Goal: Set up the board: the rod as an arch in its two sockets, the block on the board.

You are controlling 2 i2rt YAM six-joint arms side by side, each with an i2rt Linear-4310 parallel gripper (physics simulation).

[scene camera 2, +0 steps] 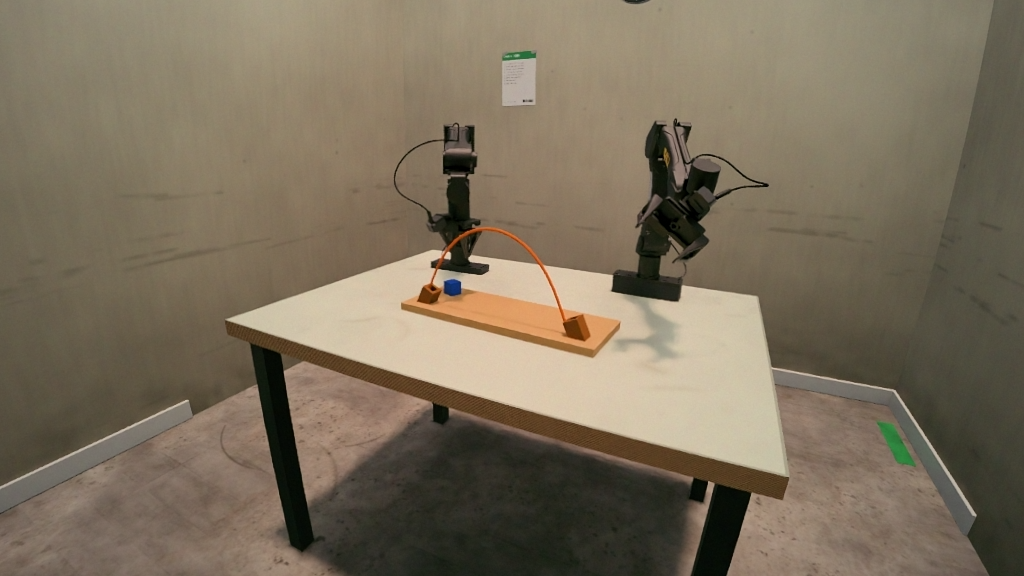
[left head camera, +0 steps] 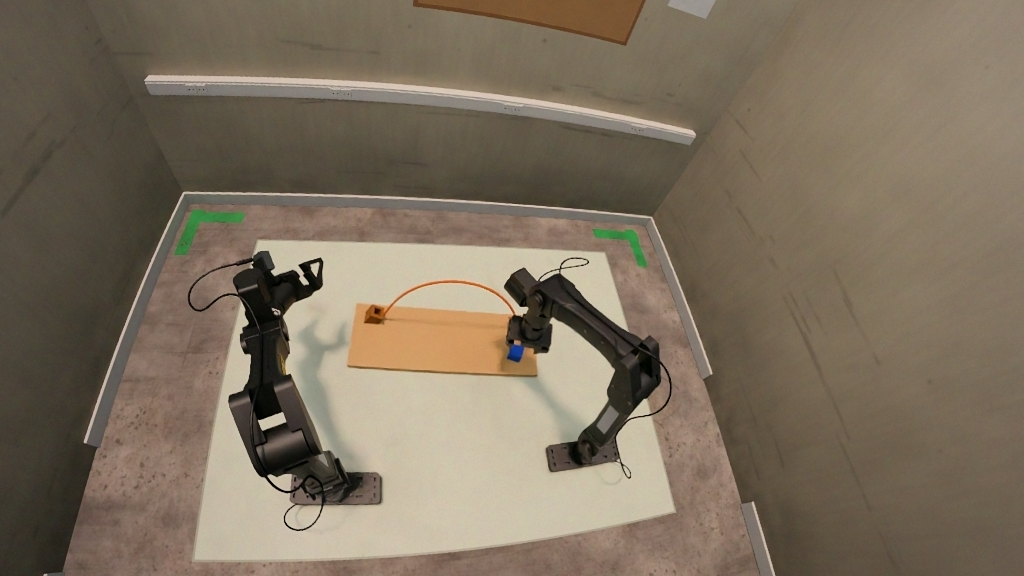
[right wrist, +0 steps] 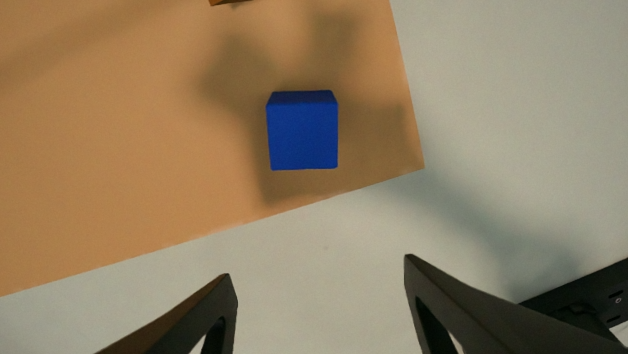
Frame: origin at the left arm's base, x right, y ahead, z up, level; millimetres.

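Seen in the pictures: left gripper, fingertip midpoint: (scene camera 2: 655,243) (left head camera: 308,265); right gripper, fingertip midpoint: (scene camera 2: 460,255) (left head camera: 521,349) (right wrist: 317,279); left arm's base at its link origin: (scene camera 2: 647,279) (left head camera: 335,488); right arm's base at its link origin: (scene camera 2: 459,266) (left head camera: 583,453).
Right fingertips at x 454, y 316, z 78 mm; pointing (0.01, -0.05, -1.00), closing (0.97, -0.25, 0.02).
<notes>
Offsets run from my right fingertips to a thing's top centre. "spot": to the spot under its first point. Level surfaces: height alone.
The orange rod @(dx -194, dy +130, dz +110 mm) (left head camera: 451,281) (scene camera 2: 494,229) stands as an arch over the tan board (left head camera: 429,351) (scene camera 2: 501,315) (right wrist: 150,150). In scene camera 2 its left end meets the opening of the left brown socket @(spot: dx +9, dy +135, dz -73 mm) (scene camera 2: 428,293), and its right end meets the edge of the right socket @(spot: dx -391, dy +158, dz -74 mm) (scene camera 2: 577,327) (left head camera: 374,314); how deep the ends sit cannot be told. The blue block @(dx +7, dy +29, dz -67 mm) (left head camera: 514,353) (scene camera 2: 452,287) (right wrist: 303,135) rests on the board near a corner. My right gripper (right wrist: 317,279) (scene camera 2: 466,249) is open and empty, above and apart from the block. My left gripper (left head camera: 312,273) is open, empty and away from the board.
The board lies on a pale table @(dz -122 mm) (left head camera: 429,444) (scene camera 2: 644,401). In the left head camera, the right arm's wrist hides the rod's right end and the socket there. The arch rises near the right gripper. The right arm's base plate (left head camera: 565,458) is at the lower right.
</notes>
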